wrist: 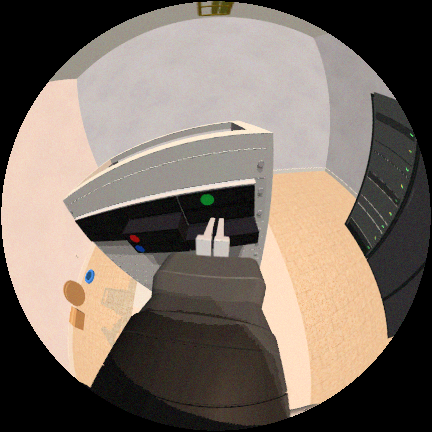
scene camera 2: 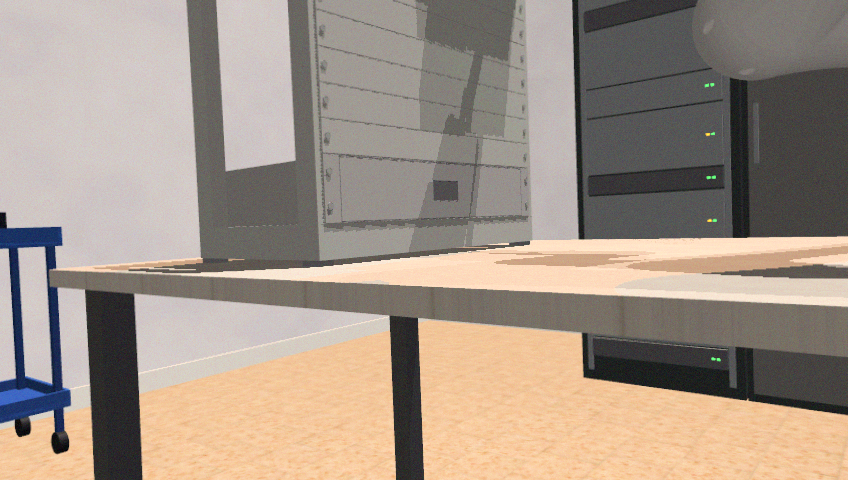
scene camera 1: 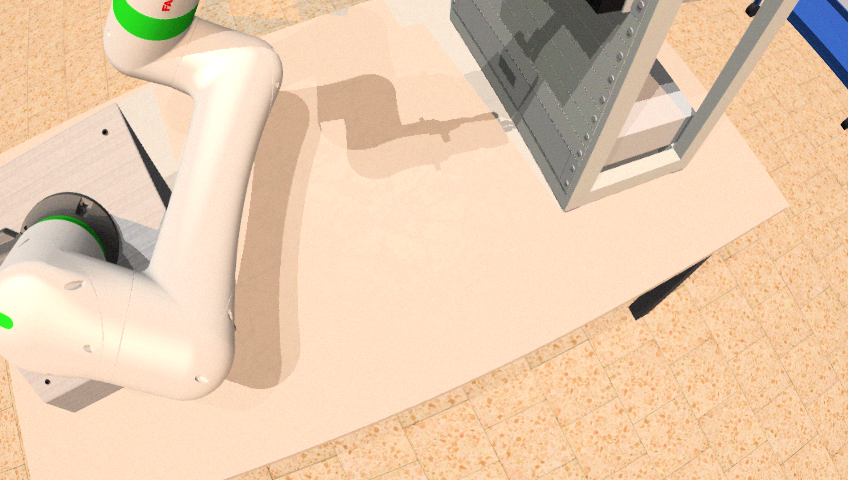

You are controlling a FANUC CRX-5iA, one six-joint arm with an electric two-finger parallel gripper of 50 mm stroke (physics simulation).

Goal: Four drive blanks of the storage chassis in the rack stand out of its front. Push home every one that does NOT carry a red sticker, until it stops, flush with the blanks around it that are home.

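Places are measured from the arm's base along level axes (x right, y ahead, z up), in centimetres.
Where they show: gripper, fingertip midpoint: (wrist: 216, 226); arm's base, link origin: (scene camera 1: 69, 244).
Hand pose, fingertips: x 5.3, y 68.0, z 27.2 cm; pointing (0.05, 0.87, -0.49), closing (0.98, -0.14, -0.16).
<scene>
Each offset is from my fingertips to the top centre of the thing. "*": to the spot under its first point.
The rack (scene camera 1: 624, 95) (scene camera 2: 306, 118) (wrist: 200, 155) holds a black storage chassis, seen in the wrist view below a grey panel. A blank with a red sticker (wrist: 135, 239) and a blue sticker @[dx -14.7, dy +2.0, dz -3.8 cm] (wrist: 140, 248) stands out at lower left. The lower right blank @[* dx +3.7, dy +0.9, dz -4.1 cm] (wrist: 245, 236) also stands out; its face is partly hidden by my fingers. The upper right blank carries a green sticker @[dx -0.8, dy +4.6, dz +1.9 cm] (wrist: 207, 199); I cannot tell whether it is fully flush. My gripper (wrist: 216, 226) is shut and empty, its tips in front of the right-hand blanks, below the green sticker. Contact cannot be made out.
Grey panels with screws fill the rack below the chassis. The rack stands on the table (scene camera 1: 416, 267) (scene camera 2: 357, 294). The arm (scene camera 1: 208, 148) reaches up from its base at left. A blue cart (scene camera 1: 824, 35) (scene camera 2: 29, 237) and dark server cabinets (scene camera 2: 654, 148) (wrist: 395, 175) stand beyond the table.
</scene>
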